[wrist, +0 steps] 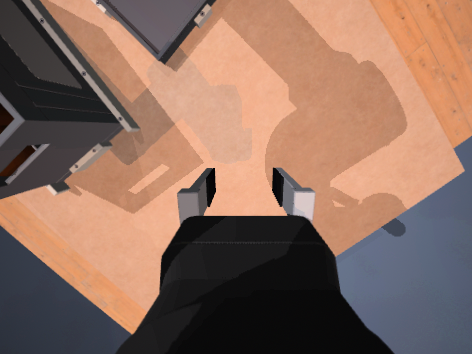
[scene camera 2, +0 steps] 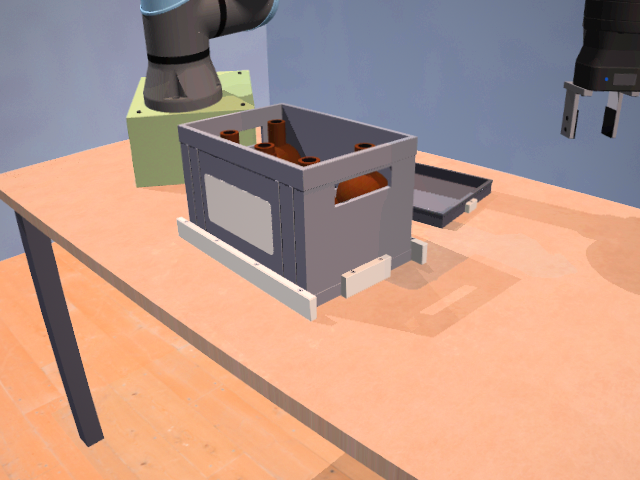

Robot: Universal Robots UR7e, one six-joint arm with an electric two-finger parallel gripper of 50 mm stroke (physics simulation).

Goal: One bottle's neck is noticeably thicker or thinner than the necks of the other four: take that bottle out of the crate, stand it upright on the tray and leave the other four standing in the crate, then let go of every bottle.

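Seen in the pictures: gripper, fingertip midpoint: (wrist: 243,179) (scene camera 2: 588,136); arm's base, link origin: (scene camera 2: 183,98).
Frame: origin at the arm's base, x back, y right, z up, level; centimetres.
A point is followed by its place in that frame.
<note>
A grey crate (scene camera 2: 356,227) {x -54.3, y 13.9, z -6.4 cm} (wrist: 55,145) {x -54.9, y 8.5, z -3.9 cm} stands on the table. Inside it several brown bottles stand upright; their necks show above the near wall in the scene view: one at the left (scene camera 2: 229,135) {x -32.9, y 15.1, z 1.4 cm}, one at the back (scene camera 2: 276,131) {x -33.7, y 7.1, z 0.4 cm}, one in the middle (scene camera 2: 264,147) {x -41.3, y 16.2, z 1.6 cm}, one at the near corner (scene camera 2: 309,161) {x -49.4, y 16.6, z 1.5 cm} and one at the right (scene camera 2: 364,147) {x -50.8, y 8.1, z 1.5 cm}. Which neck differs in thickness I cannot tell. The dark tray (scene camera 2: 442,219) {x -53.2, y -8.4, z -13.2 cm} (wrist: 165,25) {x -49.6, y -12.7, z -14.2 cm} lies behind the crate, with no bottle on its visible part. My gripper (scene camera 2: 590,124) {x -73.1, y -8.4, z 3.9 cm} (wrist: 243,179) {x -73.1, y -8.4, z 3.9 cm} is open and empty, high above the table, right of the crate.
White stop blocks (scene camera 2: 248,268) {x -43.3, y 21.9, z -12.7 cm} (scene camera 2: 366,276) {x -55.6, y 13.3, z -12.9 cm} (wrist: 90,159) {x -55.6, y 12.5, z -12.4 cm} line the crate's foot. A small light block (scene camera 2: 470,205) {x -53.5, y -16.7, z -13.4 cm} (wrist: 203,16) {x -53.3, y -17.8, z -13.3 cm} sits at the tray's edge. The robot's base stands on a green pedestal (scene camera 2: 157,155) {x -3.0, y 9.1, z -8.7 cm} behind the crate. The crate's walls rise around the bottles.
</note>
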